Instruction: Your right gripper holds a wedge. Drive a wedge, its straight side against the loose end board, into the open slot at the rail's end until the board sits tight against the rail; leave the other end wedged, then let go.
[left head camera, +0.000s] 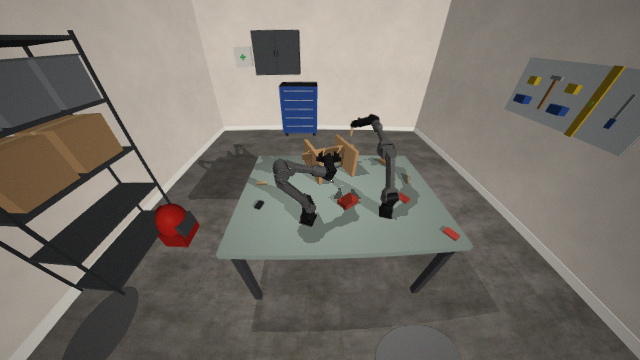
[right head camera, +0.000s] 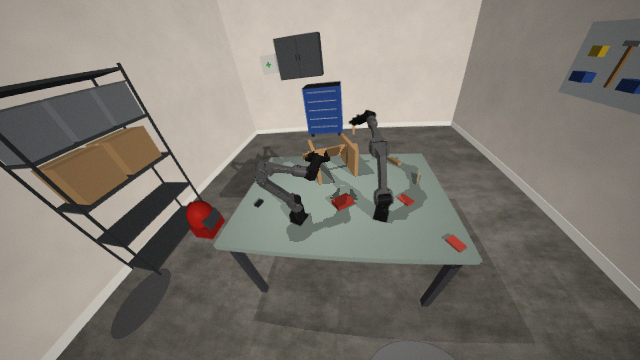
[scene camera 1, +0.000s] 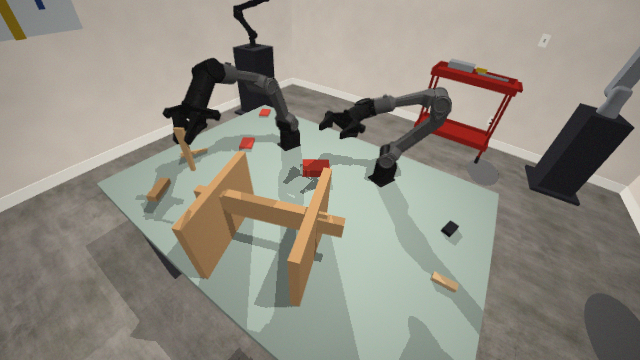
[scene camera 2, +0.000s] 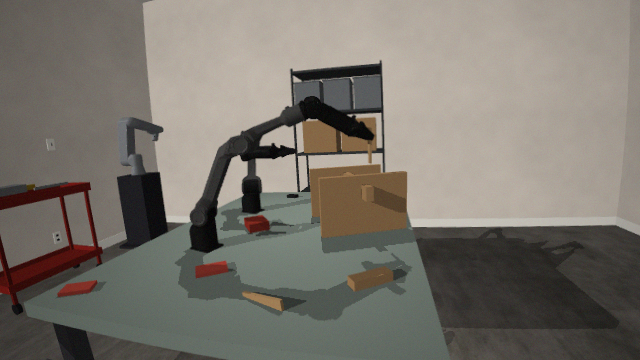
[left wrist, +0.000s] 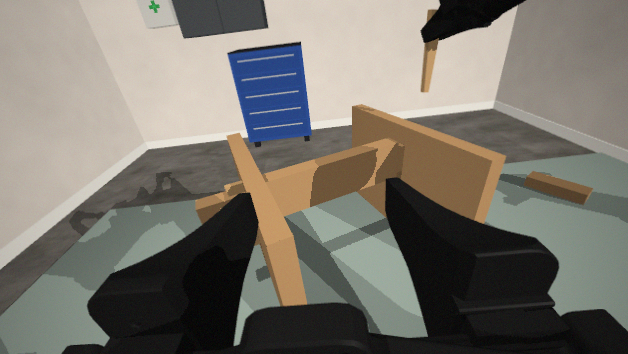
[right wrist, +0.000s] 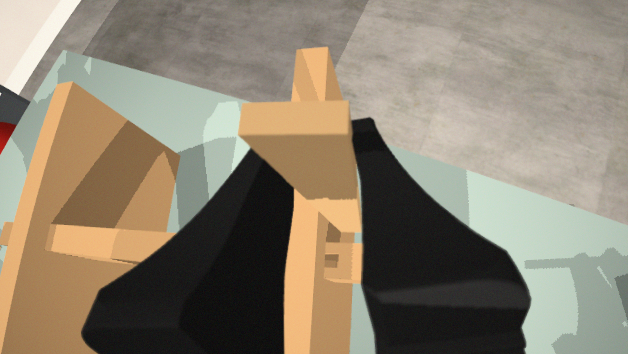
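Observation:
My right gripper is shut on an upright wedge, its thick end up and thin end down, high above the near end board. The rail passes through both boards. In the right wrist view, the open slot shows beside the board, partly hidden by the wedge. A wedge sits in the rail at the other end board. My left gripper is open and empty, short of the rail.
On the table lie a wooden block, a spare wedge, a small wooden piece, a black block and several red blocks, one between the arms.

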